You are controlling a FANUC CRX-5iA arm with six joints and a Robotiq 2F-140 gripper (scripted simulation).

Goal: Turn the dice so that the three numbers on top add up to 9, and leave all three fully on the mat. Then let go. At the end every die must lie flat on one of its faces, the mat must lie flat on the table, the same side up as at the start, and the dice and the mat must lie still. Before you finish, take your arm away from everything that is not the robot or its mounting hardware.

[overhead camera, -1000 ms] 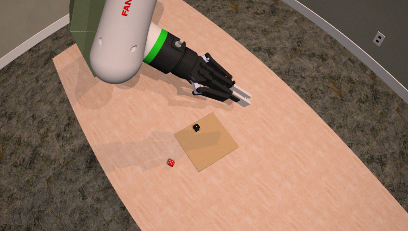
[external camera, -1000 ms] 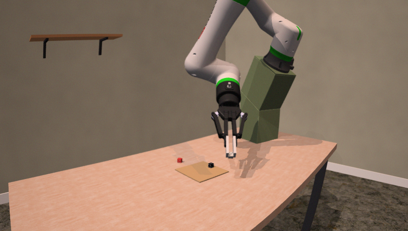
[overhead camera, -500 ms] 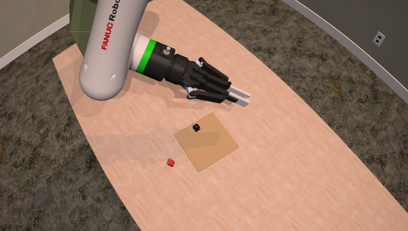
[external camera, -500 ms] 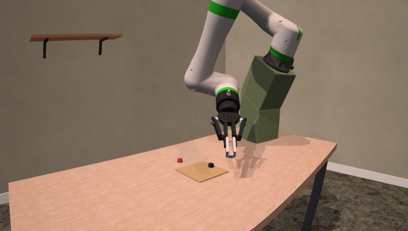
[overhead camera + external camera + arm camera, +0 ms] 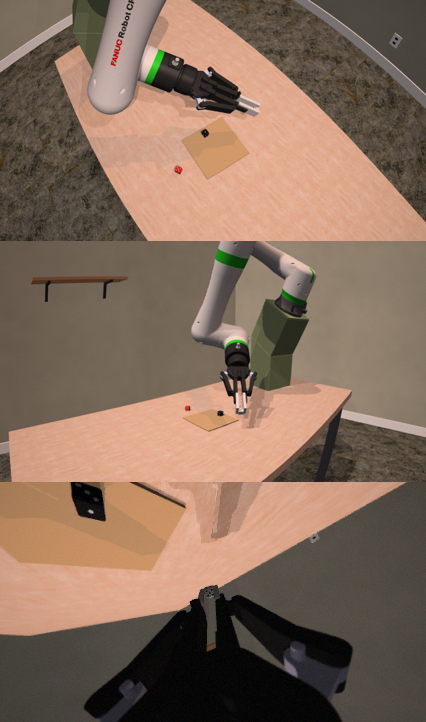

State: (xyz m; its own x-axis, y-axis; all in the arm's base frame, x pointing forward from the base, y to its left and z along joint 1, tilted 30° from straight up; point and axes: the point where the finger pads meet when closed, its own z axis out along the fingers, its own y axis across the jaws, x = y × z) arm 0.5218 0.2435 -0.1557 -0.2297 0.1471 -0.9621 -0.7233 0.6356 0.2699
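Now: hand 12 cm to the left of the black die, 8 cm above it and 3 cm past it. From my hand the other things lie so: tan square mat: 12 cm to the right, 9 cm below, 2 cm ahead; then white die: 2 cm to the left, 2 cm below, 2 cm ahead; then red die: 24 cm to the right, 8 cm below, 2 cm ahead.
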